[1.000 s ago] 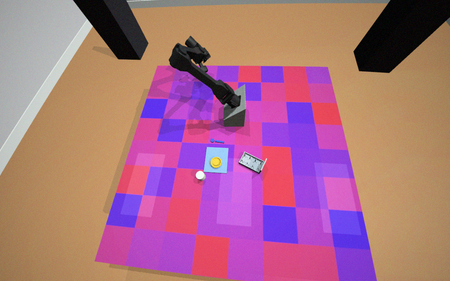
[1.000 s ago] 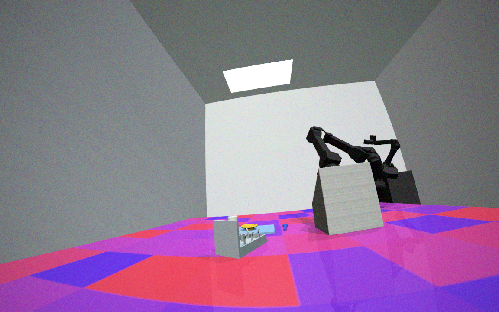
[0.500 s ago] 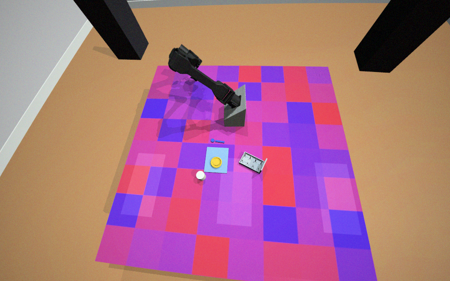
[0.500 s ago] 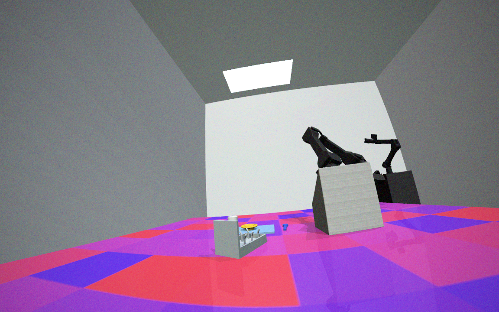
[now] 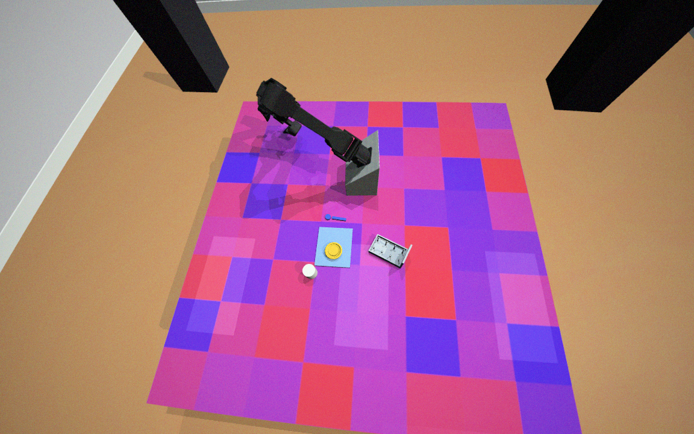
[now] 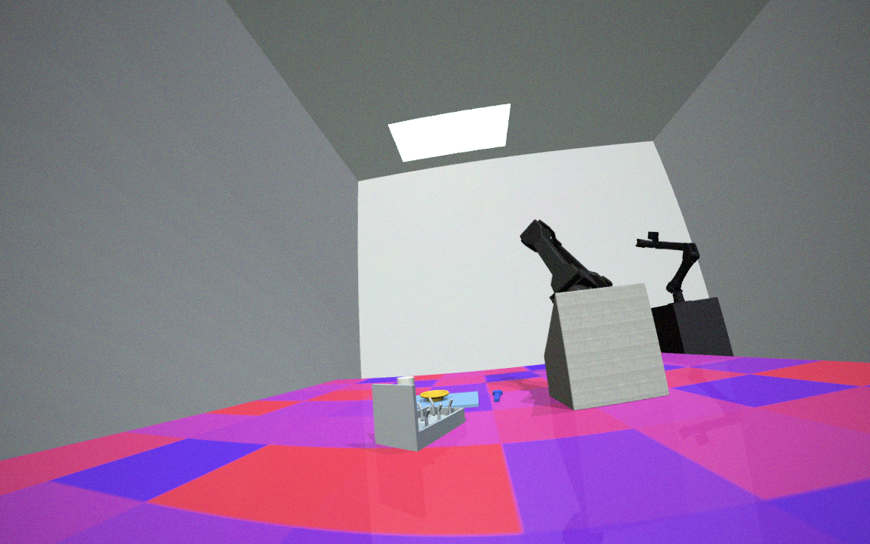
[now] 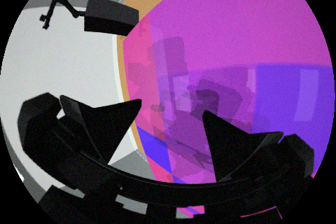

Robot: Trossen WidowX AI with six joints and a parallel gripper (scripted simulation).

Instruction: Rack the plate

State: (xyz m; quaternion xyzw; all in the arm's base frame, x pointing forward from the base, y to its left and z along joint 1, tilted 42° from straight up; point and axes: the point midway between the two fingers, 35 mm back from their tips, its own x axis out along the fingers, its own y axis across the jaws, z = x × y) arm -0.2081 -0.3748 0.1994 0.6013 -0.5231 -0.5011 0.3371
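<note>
The yellow plate is 550 mm ahead of my gripper tip, 350 mm to the left of it and 20 mm below it. From my gripper tip the other things lie so: white cup 630 mm ahead, 280 mm to the left, 20 mm below; then light blue mat 530 mm ahead, 350 mm to the left, 40 mm below; then blue spoon 410 mm ahead, 330 mm to the left, 40 mm below.
</note>
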